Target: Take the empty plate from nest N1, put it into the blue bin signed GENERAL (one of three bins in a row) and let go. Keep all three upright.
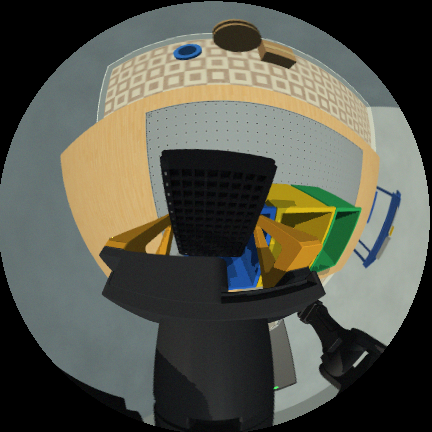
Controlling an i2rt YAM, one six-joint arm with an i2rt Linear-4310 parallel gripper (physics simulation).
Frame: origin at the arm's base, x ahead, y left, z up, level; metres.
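Seen in the pictures: gripper, fingertip midpoint: (213, 217).
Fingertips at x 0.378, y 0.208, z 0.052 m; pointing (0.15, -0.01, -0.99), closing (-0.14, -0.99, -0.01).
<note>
A point is followed by its place in that frame.
My gripper (213, 217) @[y 0.208, x 0.378, z 0.052 m] is shut on the empty plate (217, 192) @[y 0.199, x 0.410, z 0.075 m], a black rectangular plate with a grid of small wells. The orange fingers grip its left and right sides, and no other support shows under it. The blue bin (242, 272) @[y 0.167, x 0.200, z -0.007 m] shows partly behind and below the plate's lower end and between the fingers. The plate and the right finger hide much of this bin, so the height between plate and bin cannot be told. A sign reading GENERAL and nest N1 do not show.
The yellow bin (290, 196) @[y 0.065, x 0.359, z -0.032 m] and the green bin (344, 235) @[y -0.119, x 0.260, z 0.014 m] stand in a row to the right of the blue one. A grey perforated board (215, 125) @[y 0.185, x 0.518, z -0.149 m] lies on the wooden table (105, 170) @[y 0.565, x 0.496, z -0.162 m]. A black arm-like device (332, 335) shows at lower right, a blue frame (389, 225) at far right.
</note>
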